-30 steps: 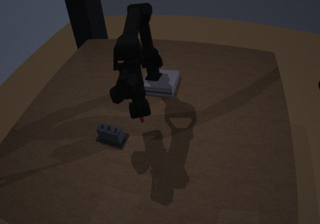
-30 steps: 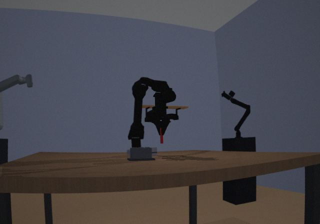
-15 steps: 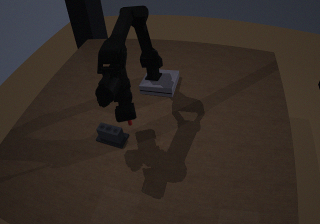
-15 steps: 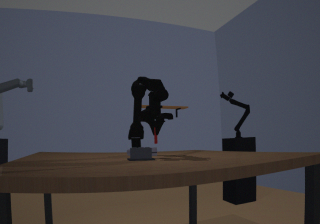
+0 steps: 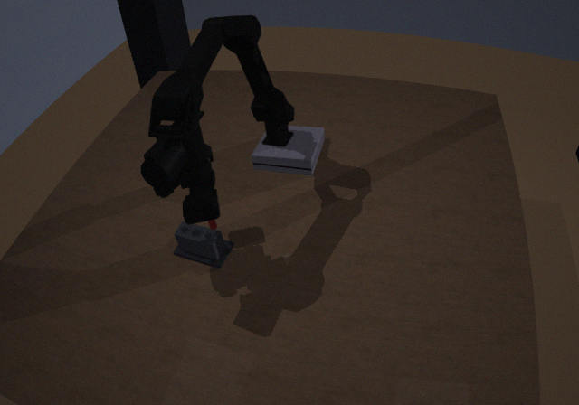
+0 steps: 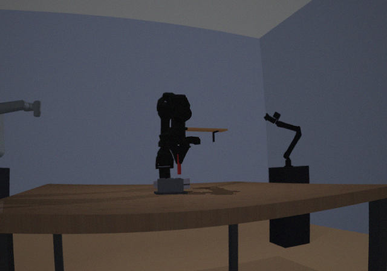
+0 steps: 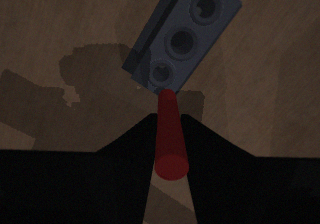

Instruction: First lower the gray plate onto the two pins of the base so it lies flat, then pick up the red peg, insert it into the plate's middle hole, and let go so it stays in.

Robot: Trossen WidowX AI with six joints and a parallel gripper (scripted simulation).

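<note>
Right now the gray plate is 7 cm below my gripper tip, 4 cm to the right of it and 1 cm ahead of it. From my gripper tip the other things lie so: red peg (right at my gripper tip); dark base (11 cm below, 4 cm to the right, 1 cm ahead).
</note>
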